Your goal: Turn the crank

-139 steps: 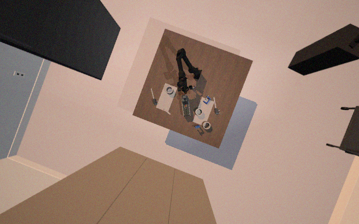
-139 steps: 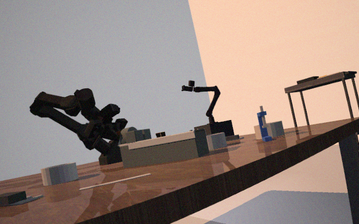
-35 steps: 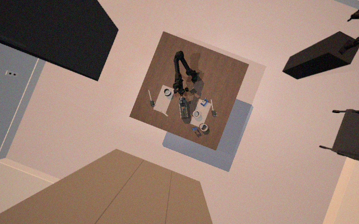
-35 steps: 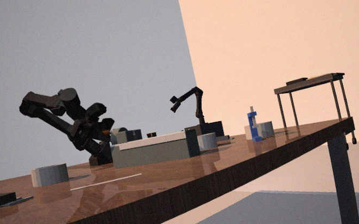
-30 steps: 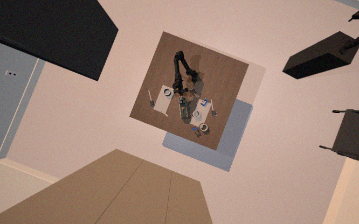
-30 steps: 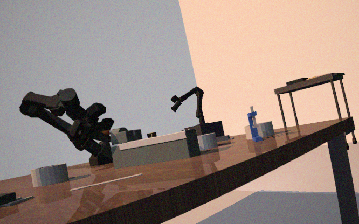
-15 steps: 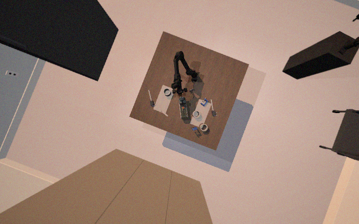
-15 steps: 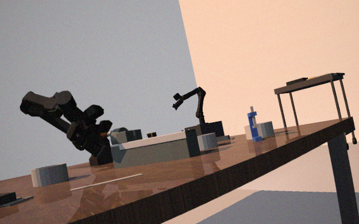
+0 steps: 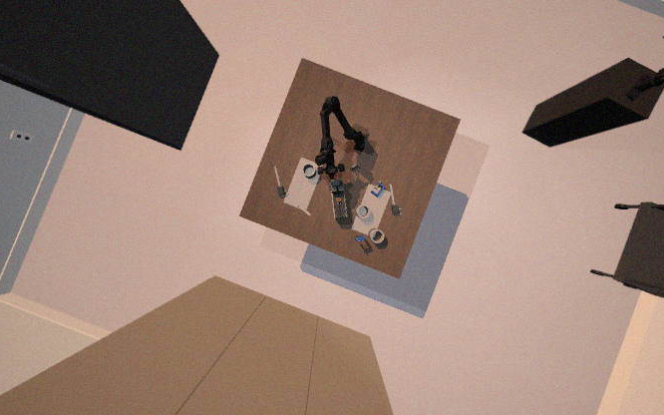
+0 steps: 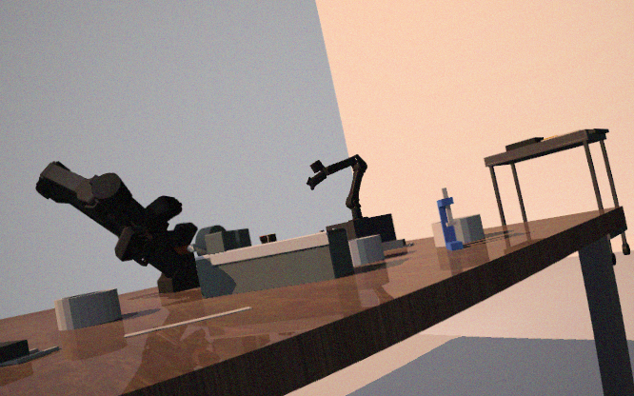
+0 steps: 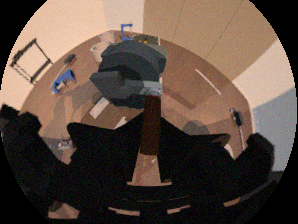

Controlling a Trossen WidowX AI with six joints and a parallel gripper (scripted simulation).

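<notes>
Right now my gripper tip is 11 cm short of the red pointer, 11 cm to the right of it and 2 cm below it. From my gripper tip the other things lie so: crank handle (1 cm behind, 1 cm to the right, 3 cm above); then thin white rod (30 cm ahead, 9 cm to the right, 6 cm below).
</notes>
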